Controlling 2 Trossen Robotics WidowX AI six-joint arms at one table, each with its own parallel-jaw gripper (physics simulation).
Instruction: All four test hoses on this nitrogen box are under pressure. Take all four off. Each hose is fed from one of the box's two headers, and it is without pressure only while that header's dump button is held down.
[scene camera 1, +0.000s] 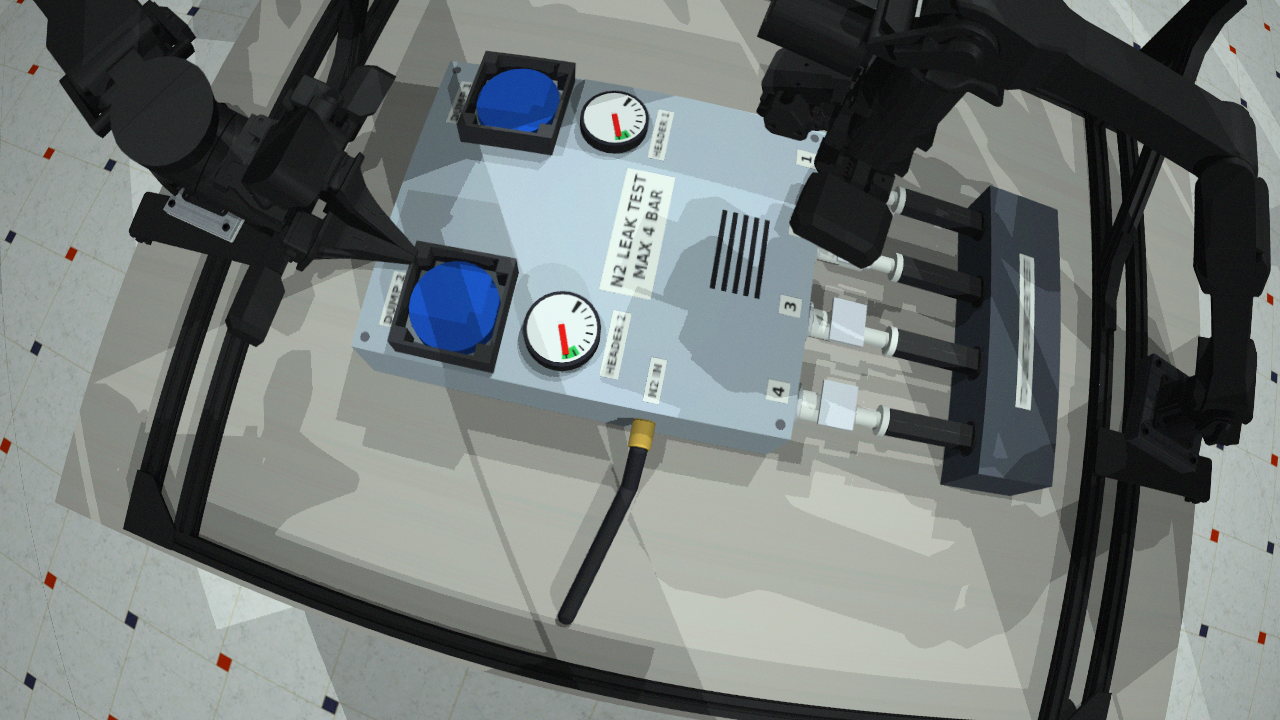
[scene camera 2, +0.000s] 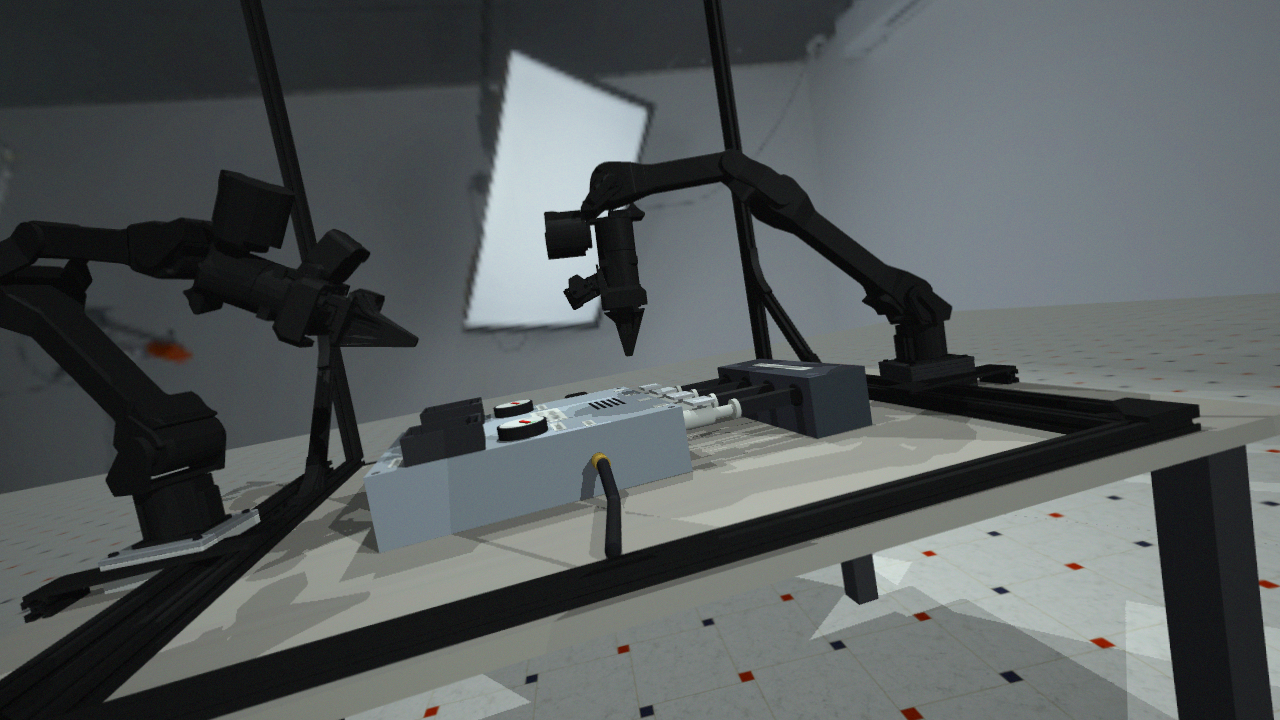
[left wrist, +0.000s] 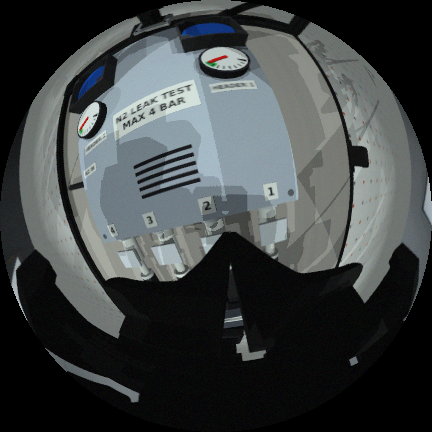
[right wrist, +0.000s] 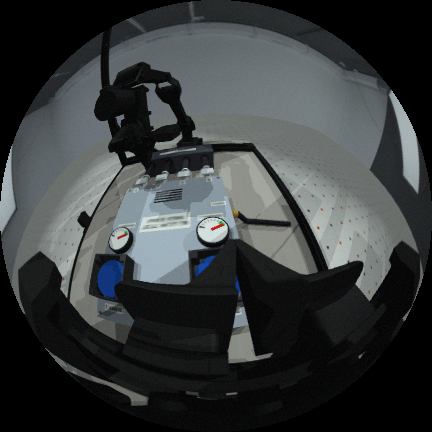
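Pixels of known places: left gripper, fingertip midpoint: (scene camera 2: 629, 356) (left wrist: 228, 237) (right wrist: 147, 167); right gripper, fingertip midpoint: (scene camera 1: 414, 258) (scene camera 2: 416, 342) (right wrist: 232, 244); left arm's base at its link origin: (scene camera 1: 1176, 412) (scene camera 2: 923, 359) (left wrist: 226, 340) (right wrist: 187, 139); right arm's base at its link origin: (scene camera 2: 185, 532).
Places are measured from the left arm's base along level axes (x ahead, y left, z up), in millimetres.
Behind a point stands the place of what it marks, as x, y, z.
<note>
The pale blue box (scene camera 1: 554, 214) @(658, 132, 32) (scene camera 2: 528, 501) @(607, 264, -35) (left wrist: 245, 125) @(560, 12, 32) carries blue dump button 1 (scene camera 1: 519, 100) @(735, 53, 48) (right wrist: 111, 279) @(738, 60, 48) and blue dump button 2 (scene camera 1: 454, 307) @(689, 240, 48) (left wrist: 91, 82) @(687, 236, 48). Hoses 1 (scene camera 1: 939, 212) @(355, -45, 17), 2 (scene camera 1: 939, 274) @(338, 17, 17), 3 (scene camera 1: 935, 349) @(321, 86, 17) and 4 (scene camera 1: 929, 426) @(303, 152, 16) run from white couplings at the box's numbered edge. My left gripper (scene camera 2: 629, 351) @(467, 33, 88) (left wrist: 228, 237) @(467, 33, 88) is shut and empty, pointing down above the coupling side; its wrist hides couplings 1 and 2 partly in scene camera 1. My right gripper (scene camera 1: 411, 252) @(698, 247, 158) (scene camera 2: 415, 341) @(698, 247, 158) (right wrist: 232, 244) @(698, 247, 158) is shut and empty, above button 2's outer rim, not visibly pressing it.
The gauges for header 1 (scene camera 1: 614, 121) @(651, 39, 48) and header 2 (scene camera 1: 562, 330) @(606, 220, 48) have red needles near their green marks. A dark block (scene camera 1: 1002, 340) @(263, 52, 32) (scene camera 2: 819, 402) @(237, 173, -2) holds the hoses' far ends. A black supply hose (scene camera 1: 595, 546) @(516, 350, -35) leaves the brass N2 inlet (scene camera 1: 641, 434) @(522, 256, 1). Black rails (scene camera 1: 429, 626) @(610, 478, -28) frame the table.
</note>
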